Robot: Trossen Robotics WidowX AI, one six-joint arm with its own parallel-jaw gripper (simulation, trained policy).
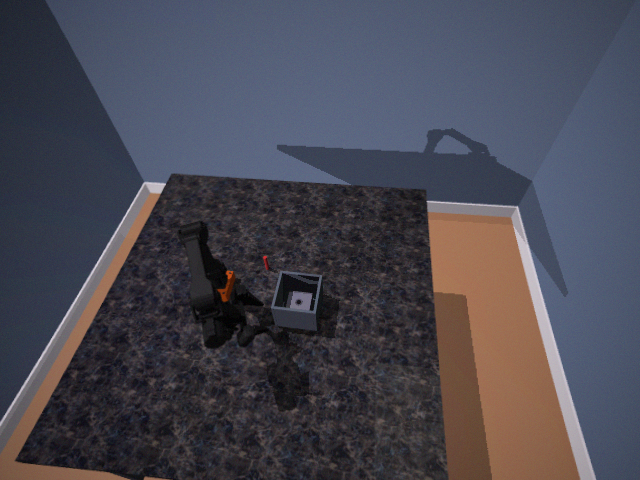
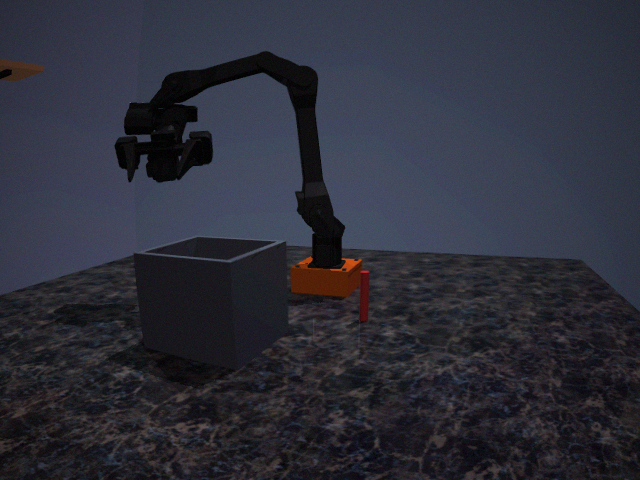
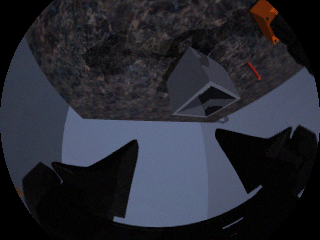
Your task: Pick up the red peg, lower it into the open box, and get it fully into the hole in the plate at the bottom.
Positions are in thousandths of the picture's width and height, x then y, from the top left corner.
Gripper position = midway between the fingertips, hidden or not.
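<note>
The gripper (image 2: 238, 374) appears in image 1 (image 1: 416, 661) and in image 3 (image 3: 558, 577) as well. A grey box (image 2: 348, 628) is also part of the scene.
</note>
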